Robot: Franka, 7 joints.
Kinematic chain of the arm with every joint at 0, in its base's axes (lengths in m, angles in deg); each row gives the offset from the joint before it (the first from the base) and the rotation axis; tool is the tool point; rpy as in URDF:
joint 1: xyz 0 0 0.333 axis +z
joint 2: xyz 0 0 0 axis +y
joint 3: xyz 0 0 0.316 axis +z
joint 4: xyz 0.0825 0 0 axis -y
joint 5: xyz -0.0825 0 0.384 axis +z
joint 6: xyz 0 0 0 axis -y
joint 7: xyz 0.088 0 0 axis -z
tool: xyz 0 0 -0.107 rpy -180 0 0
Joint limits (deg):
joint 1: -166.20..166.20
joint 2: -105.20..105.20
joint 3: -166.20..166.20
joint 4: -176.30..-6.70
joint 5: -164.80..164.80
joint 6: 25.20..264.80
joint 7: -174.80..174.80
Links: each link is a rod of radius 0.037 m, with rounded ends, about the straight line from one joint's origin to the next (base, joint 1, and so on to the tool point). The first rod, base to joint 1, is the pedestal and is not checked.
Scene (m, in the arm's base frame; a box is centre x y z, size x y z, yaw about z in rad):
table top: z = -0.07
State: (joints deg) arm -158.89 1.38 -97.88 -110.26 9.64 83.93 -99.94
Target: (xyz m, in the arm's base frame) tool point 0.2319 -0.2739 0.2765
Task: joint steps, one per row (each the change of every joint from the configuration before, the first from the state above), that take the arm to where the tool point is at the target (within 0.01 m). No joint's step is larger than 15 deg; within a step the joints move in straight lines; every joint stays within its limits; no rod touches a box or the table.
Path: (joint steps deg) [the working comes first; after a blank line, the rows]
Joints at the target: -61.73 6.48 0.30 -137.10 33.73 69.72 -99.94
Straight joint move there: clear.

1: 13.88 0.73 14.03 -3.83 3.44 -2.03 0.00
2: 13.88 0.73 14.02 -3.84 3.44 -2.03 0.00
3: 13.88 0.73 14.03 -3.83 3.45 -2.03 0.00
4: 13.88 0.73 14.02 -3.84 3.44 -2.03 0.00
5: 13.88 0.72 14.03 -3.83 3.44 -2.03 0.00
6: 13.88 0.73 14.02 -3.83 3.44 -2.03 0.00
7: 13.88 0.73 14.03 -3.84 3.44 -2.03 0.00

